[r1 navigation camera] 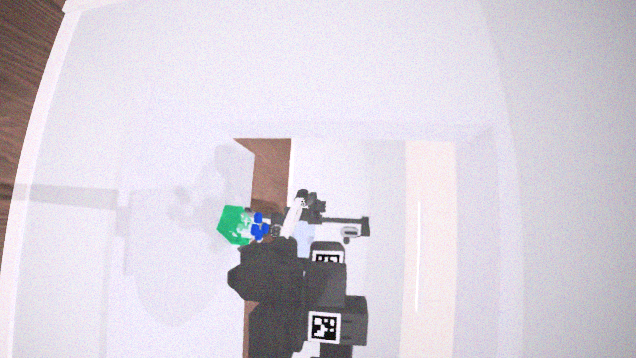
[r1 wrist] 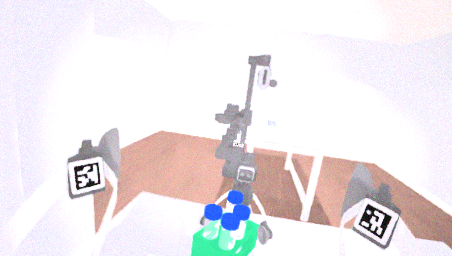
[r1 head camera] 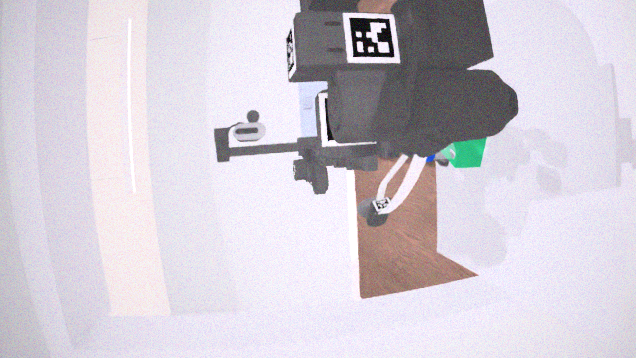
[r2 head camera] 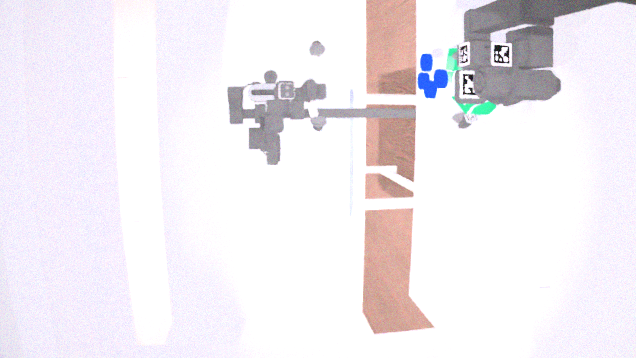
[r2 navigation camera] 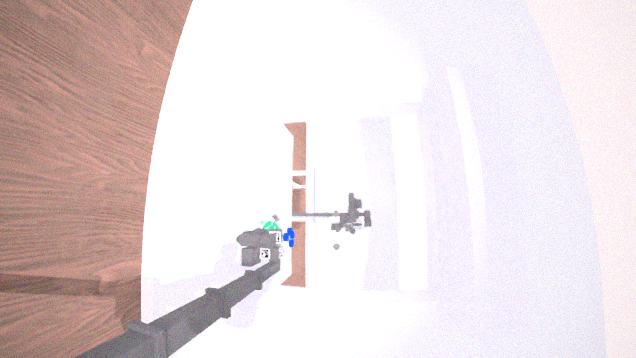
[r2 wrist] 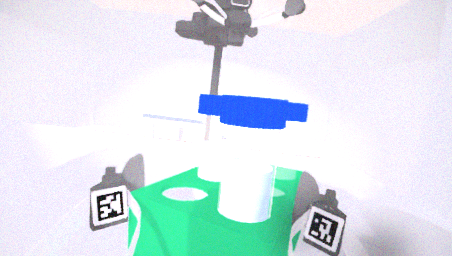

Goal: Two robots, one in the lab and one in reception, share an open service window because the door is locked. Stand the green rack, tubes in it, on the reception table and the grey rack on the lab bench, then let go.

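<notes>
The green rack (r2 wrist: 170, 230) (r1 wrist: 205, 247) (r1 navigation camera: 231, 223) (r1 head camera: 470, 154) holds several clear tubes with blue caps (r2 wrist: 252, 111) (r1 wrist: 230, 221) (r2 head camera: 426, 62) and looks turned at an angle. The r2 gripper (r2 wrist: 220, 182) (r1 wrist: 234, 226) has its fingers against both sides of the rack and is shut on it. How high the rack is above the white surface is hard to tell. The r1 gripper (r1 wrist: 233, 172) (r2 head camera: 317, 86) is open with its fingers wide apart. It faces r2 across the rack, with nothing between its fingers. The grey rack cannot be made out in these views.
r1's dark wrist body (r1 head camera: 425, 107) hides part of the rack in the r1 head view. r2's long dark arm (r2 navigation camera: 180, 310) reaches in from the lower left. r2's mast (r1 wrist: 250, 95) stands behind the rack. White table legs (r1 wrist: 311, 185) stand on the brown floor (r1 wrist: 165, 165). Pale surfaces are overexposed.
</notes>
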